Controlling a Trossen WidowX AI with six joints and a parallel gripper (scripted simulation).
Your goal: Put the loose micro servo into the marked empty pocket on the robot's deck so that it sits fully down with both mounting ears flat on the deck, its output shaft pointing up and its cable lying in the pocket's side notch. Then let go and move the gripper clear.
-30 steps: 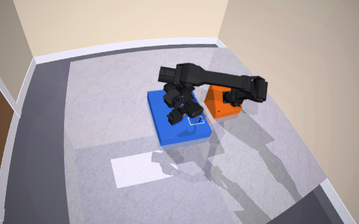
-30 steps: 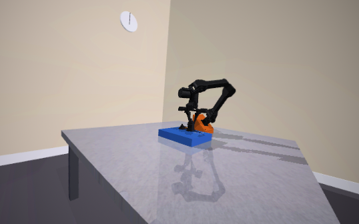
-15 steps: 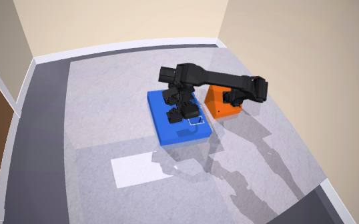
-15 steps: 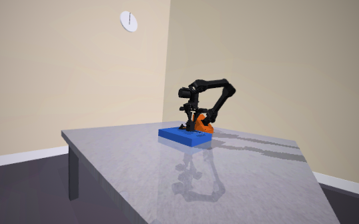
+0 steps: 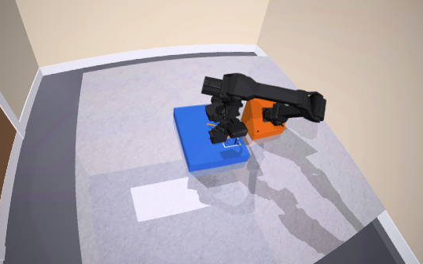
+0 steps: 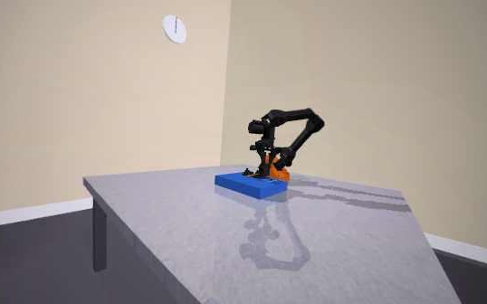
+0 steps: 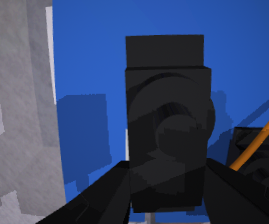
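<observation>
My gripper tip is now 10 cm above the blue deck, 8 cm to the left of it and 6 cm short of it.
</observation>
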